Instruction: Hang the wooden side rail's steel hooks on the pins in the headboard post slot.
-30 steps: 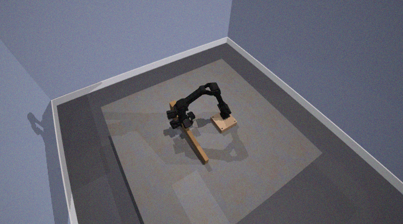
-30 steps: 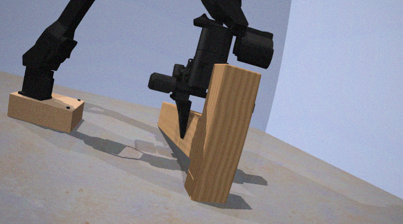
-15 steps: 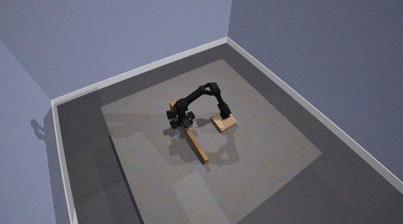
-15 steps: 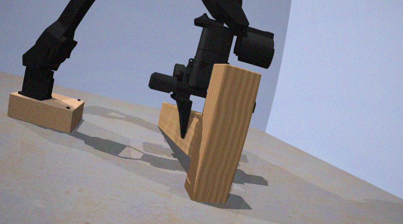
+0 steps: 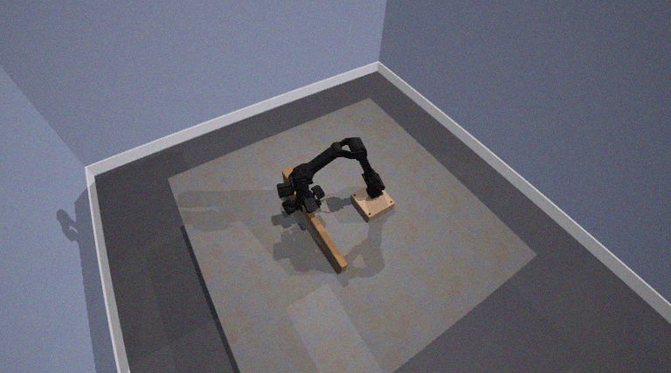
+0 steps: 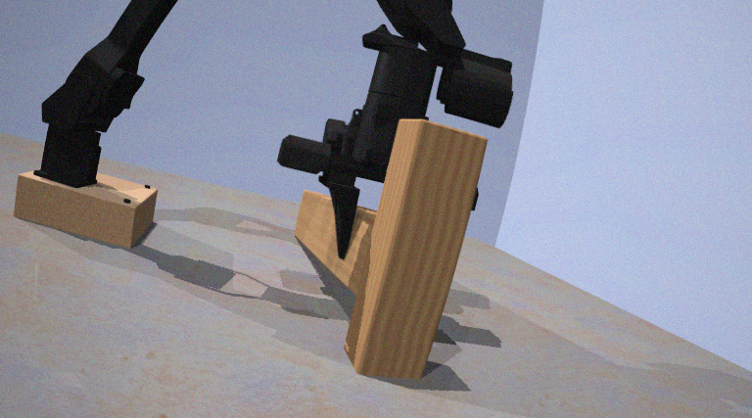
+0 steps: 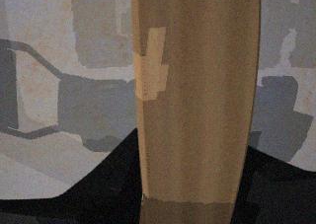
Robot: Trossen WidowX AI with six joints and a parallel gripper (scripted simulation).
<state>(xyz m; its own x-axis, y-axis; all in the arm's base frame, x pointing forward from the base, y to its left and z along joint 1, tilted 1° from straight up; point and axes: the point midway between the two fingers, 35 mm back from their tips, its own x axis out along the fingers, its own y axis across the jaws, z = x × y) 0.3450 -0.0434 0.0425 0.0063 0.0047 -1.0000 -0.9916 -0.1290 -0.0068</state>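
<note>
Now: the headboard post 2 cm ahead of my gripper tip, 13 cm to the right of it and 4 cm above it.
</note>
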